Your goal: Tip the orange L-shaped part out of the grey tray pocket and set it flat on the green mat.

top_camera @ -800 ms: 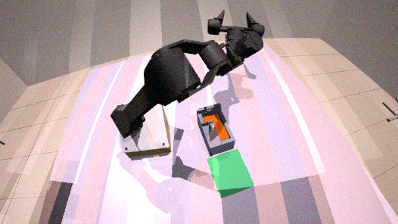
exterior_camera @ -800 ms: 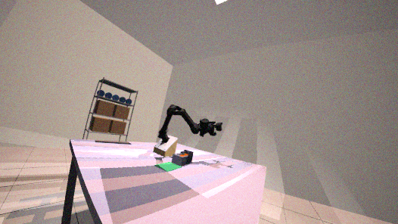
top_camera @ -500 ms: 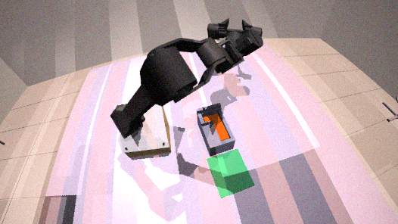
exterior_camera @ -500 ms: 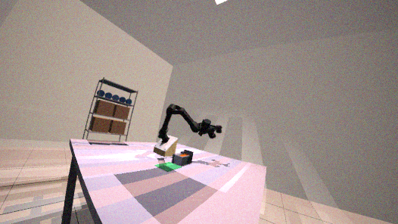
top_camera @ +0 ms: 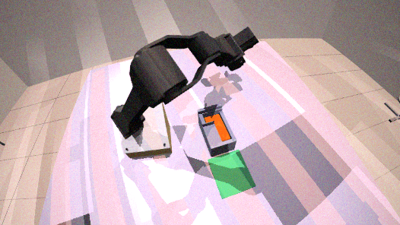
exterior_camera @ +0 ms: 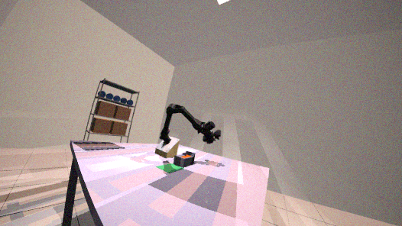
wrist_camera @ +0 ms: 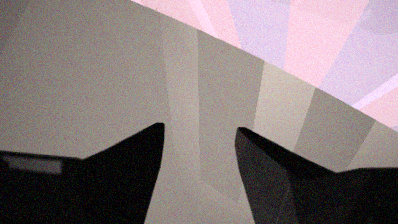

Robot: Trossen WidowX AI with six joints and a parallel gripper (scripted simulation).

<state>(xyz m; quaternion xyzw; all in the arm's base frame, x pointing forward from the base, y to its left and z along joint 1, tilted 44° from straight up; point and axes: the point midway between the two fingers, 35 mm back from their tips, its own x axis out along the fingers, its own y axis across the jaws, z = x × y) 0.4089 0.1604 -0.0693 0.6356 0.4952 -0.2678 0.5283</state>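
Right now the orange L-shaped part is 14 cm behind my gripper tip, 25 cm to the right of it and 17 cm below it. From my gripper tip the other things lie so: green mat (14 cm behind, 42 cm to the right, 23 cm below).
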